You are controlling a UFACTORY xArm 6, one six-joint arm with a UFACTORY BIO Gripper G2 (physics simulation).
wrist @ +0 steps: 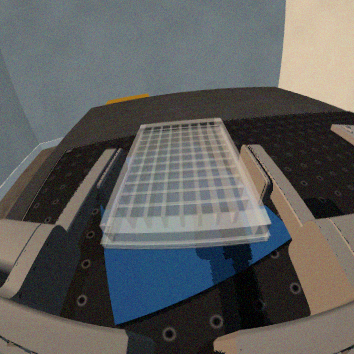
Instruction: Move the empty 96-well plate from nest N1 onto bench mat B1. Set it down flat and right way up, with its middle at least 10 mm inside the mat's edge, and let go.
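Frame: origin at the arm's base, x ahead, y left, z up, level; millimetres.
Seen in the pictures: end effector, tool point: [182, 173].
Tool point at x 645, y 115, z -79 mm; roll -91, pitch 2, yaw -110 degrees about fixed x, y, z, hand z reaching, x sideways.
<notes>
A point is followed by its place in that frame.
The clear 96-well plate [175, 190] {x 633, y 123, z -80 mm} is in the middle of the wrist view, right way up, its grid of wells facing up. My gripper [184, 172] {x 645, y 115, z -79 mm} is shut on it, with one finger pad against each long side. The blue bench mat B1 [150, 285] {x 603, y 152, z -120 mm} shows under and in front of the plate's near end, turned at an angle to it. The plate hides the rest of the mat, and the size of any gap between plate and mat cannot be told. A dark shadow falls across the mat's right part. Nest N1 cannot be made out for certain.
The dark perforated deck [192, 322] {x 576, y 137, z -122 mm} surrounds the mat. A pale flat piece [344, 131] {x 678, y -183, z -110 mm} shows at the right edge. A yellow-orange object [128, 99] shows beyond the far edge at the upper left. Blue-grey and cream walls stand behind.
</notes>
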